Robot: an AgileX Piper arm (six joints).
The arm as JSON. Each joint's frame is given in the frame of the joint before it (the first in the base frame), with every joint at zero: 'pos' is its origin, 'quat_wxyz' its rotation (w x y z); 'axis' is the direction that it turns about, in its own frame. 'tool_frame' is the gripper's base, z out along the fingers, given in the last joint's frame.
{
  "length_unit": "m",
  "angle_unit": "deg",
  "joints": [
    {
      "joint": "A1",
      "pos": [
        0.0,
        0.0,
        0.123
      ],
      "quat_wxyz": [
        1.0,
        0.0,
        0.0,
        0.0
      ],
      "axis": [
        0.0,
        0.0,
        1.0
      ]
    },
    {
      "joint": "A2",
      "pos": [
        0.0,
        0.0,
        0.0
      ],
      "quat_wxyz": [
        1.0,
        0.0,
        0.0,
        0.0
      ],
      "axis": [
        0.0,
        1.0,
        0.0
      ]
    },
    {
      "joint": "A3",
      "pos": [
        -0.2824,
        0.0,
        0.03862
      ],
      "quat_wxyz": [
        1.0,
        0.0,
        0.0,
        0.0
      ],
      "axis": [
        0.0,
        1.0,
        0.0
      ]
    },
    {
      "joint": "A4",
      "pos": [
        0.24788,
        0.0,
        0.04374
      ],
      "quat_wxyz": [
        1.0,
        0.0,
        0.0,
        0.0
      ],
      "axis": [
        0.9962,
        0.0,
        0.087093
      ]
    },
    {
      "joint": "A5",
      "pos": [
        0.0,
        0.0,
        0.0
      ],
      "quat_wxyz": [
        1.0,
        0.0,
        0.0,
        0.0
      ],
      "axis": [
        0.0,
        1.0,
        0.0
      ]
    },
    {
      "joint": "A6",
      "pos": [
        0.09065,
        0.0,
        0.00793
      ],
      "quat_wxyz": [
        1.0,
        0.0,
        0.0,
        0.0
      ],
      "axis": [
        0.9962,
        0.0,
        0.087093
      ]
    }
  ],
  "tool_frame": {
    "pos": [
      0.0,
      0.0,
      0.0
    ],
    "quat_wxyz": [
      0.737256,
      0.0,
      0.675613,
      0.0
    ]
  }
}
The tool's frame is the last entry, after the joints.
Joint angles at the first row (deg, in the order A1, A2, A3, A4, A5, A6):
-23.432 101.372 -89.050 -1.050 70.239 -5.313
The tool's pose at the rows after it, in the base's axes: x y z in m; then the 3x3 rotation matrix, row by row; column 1 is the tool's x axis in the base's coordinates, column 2 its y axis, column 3 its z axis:
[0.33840, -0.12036, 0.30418], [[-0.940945, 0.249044, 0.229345], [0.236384, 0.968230, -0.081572], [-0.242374, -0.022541, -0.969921]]
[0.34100, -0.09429, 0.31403], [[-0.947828, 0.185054, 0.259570], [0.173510, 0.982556, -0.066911], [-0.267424, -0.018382, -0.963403]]
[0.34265, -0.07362, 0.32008], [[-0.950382, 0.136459, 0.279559], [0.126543, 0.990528, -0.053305], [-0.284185, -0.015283, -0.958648]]
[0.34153, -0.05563, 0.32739], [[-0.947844, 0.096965, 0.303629], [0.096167, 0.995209, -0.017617], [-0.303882, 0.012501, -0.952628]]
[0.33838, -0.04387, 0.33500], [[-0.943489, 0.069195, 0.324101], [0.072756, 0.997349, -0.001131], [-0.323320, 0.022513, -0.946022]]
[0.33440, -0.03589, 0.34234], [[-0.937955, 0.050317, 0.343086], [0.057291, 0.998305, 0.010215], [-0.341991, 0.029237, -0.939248]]
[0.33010, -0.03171, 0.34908], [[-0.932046, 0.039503, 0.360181], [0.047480, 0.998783, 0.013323], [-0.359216, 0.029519, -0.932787]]
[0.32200, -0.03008, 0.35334], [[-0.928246, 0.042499, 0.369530], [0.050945, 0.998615, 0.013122], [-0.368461, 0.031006, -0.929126]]
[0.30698, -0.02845, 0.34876], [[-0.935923, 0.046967, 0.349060], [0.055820, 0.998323, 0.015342], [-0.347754, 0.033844, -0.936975]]
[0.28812, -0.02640, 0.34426], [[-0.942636, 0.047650, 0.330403], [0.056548, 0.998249, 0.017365], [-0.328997, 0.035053, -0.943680]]
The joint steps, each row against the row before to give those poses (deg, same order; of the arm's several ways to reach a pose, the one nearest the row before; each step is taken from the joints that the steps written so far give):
3.853 -1.742 0.002 1.050 0.088 0.000
4.048 -1.591 -0.002 0.306 0.134 0.242
3.299 -0.983 -0.002 0.128 0.001 0.470
2.466 -1.207 0.004 1.640 0.144 0.125
1.701 -1.273 -0.002 0.619 0.138 0.125
1.141 -1.248 0.000 0.432 0.135 0.100
0.605 -1.166 0.000 0.081 0.115 0.026
0.130 -1.782 1.202 0.001 0.000 0.342
0.000 -2.814 4.077 0.000 0.000 0.231
0.001 -3.577 4.720 -0.001 0.001 0.002

